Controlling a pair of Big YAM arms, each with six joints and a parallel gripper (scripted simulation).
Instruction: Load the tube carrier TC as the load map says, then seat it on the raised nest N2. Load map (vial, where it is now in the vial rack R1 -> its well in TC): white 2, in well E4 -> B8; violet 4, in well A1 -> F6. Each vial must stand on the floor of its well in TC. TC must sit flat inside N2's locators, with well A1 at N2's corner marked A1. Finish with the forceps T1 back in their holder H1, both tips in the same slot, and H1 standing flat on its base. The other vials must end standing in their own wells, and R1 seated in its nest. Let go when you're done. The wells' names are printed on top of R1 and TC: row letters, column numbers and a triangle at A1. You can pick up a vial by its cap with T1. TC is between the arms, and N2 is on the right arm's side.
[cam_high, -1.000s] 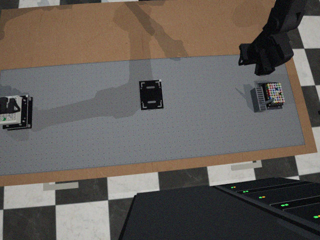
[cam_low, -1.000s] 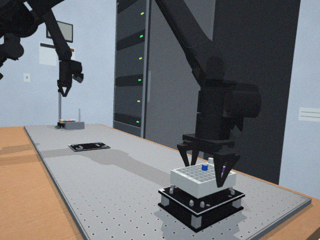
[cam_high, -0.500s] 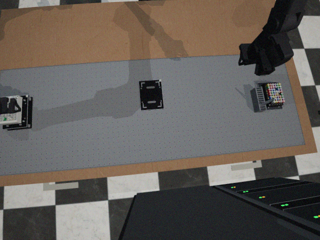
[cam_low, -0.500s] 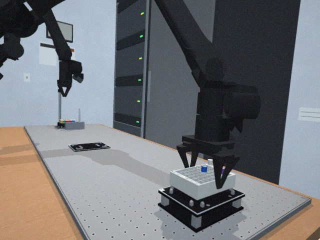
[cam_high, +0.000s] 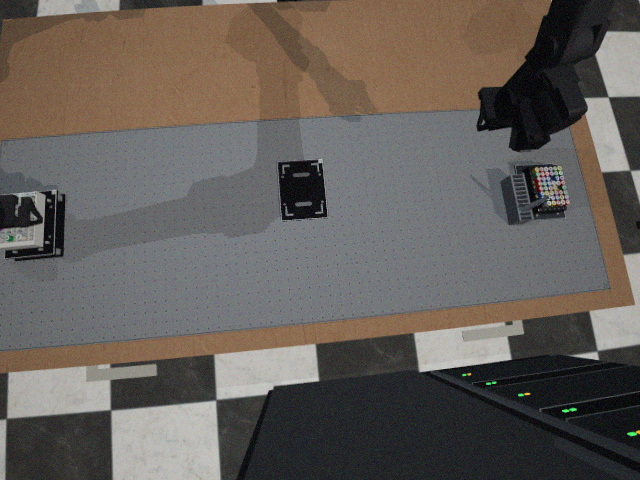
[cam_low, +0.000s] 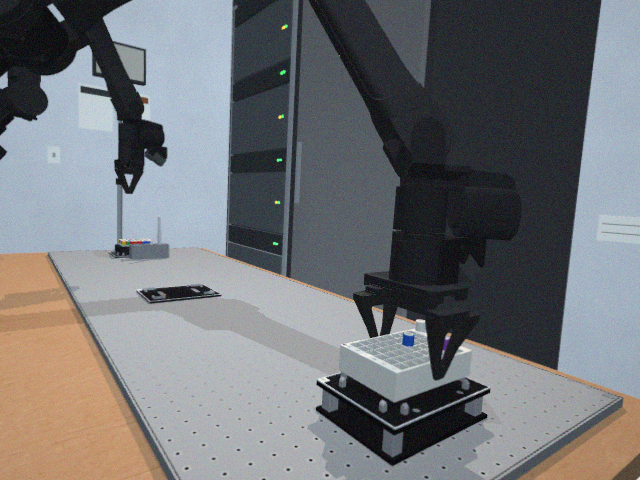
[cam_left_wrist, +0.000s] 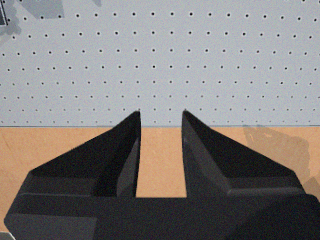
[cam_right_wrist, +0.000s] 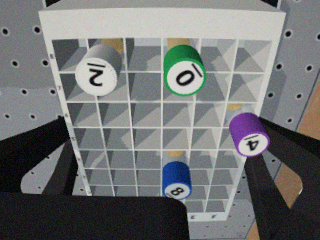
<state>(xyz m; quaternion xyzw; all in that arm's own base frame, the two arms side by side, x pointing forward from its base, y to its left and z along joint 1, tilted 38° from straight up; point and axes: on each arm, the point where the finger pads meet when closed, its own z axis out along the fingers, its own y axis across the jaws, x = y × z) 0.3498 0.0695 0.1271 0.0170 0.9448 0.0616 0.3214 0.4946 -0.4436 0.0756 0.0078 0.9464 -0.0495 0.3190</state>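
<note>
Right now the raised nest N2 is 30 mm below my right hand. From my right hand the other things lie so: grey holder H1: 1230 mm to the left, 50 mm below, 10 mm ahead; then tube carrier TC: right at my right hand.
</note>
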